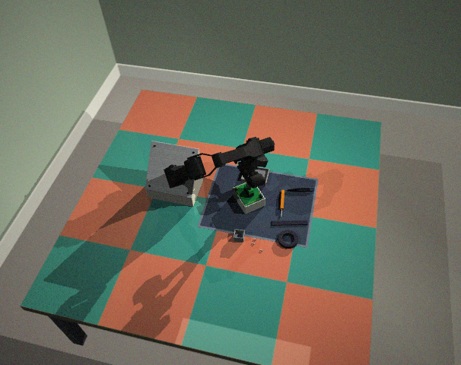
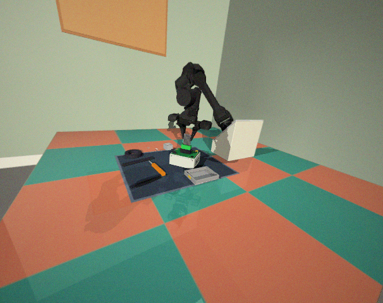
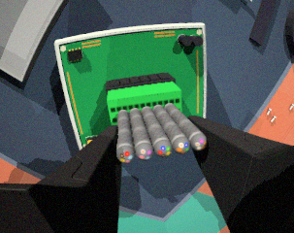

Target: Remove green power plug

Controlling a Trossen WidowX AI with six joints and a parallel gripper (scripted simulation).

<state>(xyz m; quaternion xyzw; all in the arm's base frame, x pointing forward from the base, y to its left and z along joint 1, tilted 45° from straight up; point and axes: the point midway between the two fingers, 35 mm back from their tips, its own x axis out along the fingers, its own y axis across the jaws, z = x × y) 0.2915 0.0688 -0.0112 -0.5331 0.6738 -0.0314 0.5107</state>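
The green power plug is 30 mm below my gripper tip. Round my gripper tip: black bar: 200 mm ahead, 70 mm to the right, 120 mm below; then dark mat: 50 mm ahead, 120 mm below.
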